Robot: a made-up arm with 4 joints. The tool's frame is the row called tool. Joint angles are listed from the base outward. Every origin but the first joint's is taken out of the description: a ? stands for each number. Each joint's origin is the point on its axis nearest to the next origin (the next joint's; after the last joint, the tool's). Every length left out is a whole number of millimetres.
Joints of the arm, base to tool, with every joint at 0 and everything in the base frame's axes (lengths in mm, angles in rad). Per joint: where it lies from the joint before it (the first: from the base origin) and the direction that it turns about. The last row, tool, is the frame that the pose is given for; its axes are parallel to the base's.
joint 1: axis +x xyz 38 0 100
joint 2: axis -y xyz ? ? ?
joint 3: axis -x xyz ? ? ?
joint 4: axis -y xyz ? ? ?
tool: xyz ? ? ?
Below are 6 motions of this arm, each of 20 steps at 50 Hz.
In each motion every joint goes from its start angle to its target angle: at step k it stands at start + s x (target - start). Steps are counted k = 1, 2, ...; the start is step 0. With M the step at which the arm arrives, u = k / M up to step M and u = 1 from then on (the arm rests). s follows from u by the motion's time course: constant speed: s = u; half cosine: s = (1 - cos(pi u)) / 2; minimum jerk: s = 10 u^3 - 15 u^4 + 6 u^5.
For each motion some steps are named. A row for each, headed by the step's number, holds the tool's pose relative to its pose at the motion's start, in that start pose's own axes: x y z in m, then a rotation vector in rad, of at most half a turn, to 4 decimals.
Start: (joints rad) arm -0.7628 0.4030 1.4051 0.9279
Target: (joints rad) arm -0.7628 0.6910 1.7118 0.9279
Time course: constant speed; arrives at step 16
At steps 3, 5, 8, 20:
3: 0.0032 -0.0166 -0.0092 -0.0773 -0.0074 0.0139
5: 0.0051 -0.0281 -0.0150 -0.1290 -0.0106 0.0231
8: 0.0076 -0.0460 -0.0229 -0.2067 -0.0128 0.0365
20: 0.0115 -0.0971 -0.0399 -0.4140 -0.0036 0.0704

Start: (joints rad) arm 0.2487 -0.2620 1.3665 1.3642
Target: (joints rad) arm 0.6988 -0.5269 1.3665 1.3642
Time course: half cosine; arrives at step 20
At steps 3, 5, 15, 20:
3: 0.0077 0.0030 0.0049 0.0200 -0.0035 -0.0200
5: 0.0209 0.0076 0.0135 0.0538 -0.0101 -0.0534
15: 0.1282 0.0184 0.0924 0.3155 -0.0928 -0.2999
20: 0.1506 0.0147 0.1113 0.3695 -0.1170 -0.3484

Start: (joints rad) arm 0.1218 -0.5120 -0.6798 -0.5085
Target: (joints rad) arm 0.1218 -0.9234 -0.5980 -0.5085
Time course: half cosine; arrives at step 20
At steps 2, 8, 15, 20:
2: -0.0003 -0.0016 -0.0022 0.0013 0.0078 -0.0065
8: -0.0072 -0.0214 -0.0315 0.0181 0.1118 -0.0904
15: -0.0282 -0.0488 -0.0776 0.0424 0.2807 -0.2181
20: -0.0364 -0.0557 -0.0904 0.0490 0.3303 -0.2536

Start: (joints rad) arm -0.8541 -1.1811 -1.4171 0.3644
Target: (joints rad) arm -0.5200 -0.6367 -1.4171 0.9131
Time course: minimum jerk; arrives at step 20
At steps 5, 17, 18, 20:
5: -0.0025 0.0203 -0.0025 0.0361 -0.0342 0.0505
17: -0.0597 0.1791 0.0298 0.4935 -0.3408 0.3341
18: -0.0614 0.1818 0.0315 0.5053 -0.3473 0.3368
20: -0.0621 0.1830 0.0323 0.5110 -0.3505 0.3380

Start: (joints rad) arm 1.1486 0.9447 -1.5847 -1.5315
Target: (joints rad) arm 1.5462 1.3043 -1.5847 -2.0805
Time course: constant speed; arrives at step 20
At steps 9, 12, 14, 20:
9: -0.0159 0.0201 -0.0069 -0.1706 0.0954 0.0788
12: -0.0217 0.0244 -0.0092 -0.2304 0.1231 0.0901
14: -0.0256 0.0266 -0.0107 -0.2705 0.1403 0.0935
20: -0.0376 0.0311 -0.0149 -0.3886 0.1861 0.0836

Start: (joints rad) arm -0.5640 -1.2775 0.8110 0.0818
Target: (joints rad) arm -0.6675 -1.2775 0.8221 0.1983
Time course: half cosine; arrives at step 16
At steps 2, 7, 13, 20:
2: 0.0005 -0.0013 -0.0009 -0.0018 -0.0017 -0.0025
7: 0.0045 -0.0134 -0.0098 -0.0193 -0.0179 -0.0255
13: 0.0091 -0.0309 -0.0222 -0.0456 -0.0405 -0.0565
20: 0.0097 -0.0338 -0.0241 -0.0501 -0.0442 -0.0614

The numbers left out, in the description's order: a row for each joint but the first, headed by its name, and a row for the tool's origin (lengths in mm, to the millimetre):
joint 2: 0 36 -127
joint 3: 169 0 -82
joint 4: 0 100 -9
tool: 97 0 -104

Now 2 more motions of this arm.
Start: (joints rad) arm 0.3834 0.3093 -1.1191 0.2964
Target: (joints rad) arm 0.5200 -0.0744 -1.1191 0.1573
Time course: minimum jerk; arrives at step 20
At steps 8, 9, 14, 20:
8: -0.0129 -0.0236 -0.0186 0.0095 0.0877 -0.1214
9: -0.0174 -0.0297 -0.0239 0.0136 0.1131 -0.1552
14: -0.0442 -0.0542 -0.0489 0.0406 0.2401 -0.3150
20: -0.0563 -0.0614 -0.0581 0.0540 0.2902 -0.3744

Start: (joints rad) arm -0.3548 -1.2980 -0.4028 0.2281
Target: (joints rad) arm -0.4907 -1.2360 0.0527 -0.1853
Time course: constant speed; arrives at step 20
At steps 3, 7, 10, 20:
3: -0.0027 -0.0143 -0.0082 -0.0754 0.0462 -0.0002
7: -0.0067 -0.0355 -0.0177 -0.1763 0.1092 -0.0092
10: -0.0100 -0.0528 -0.0235 -0.2520 0.1572 -0.0226
20: -0.0239 -0.1169 -0.0327 -0.4998 0.3200 -0.1079

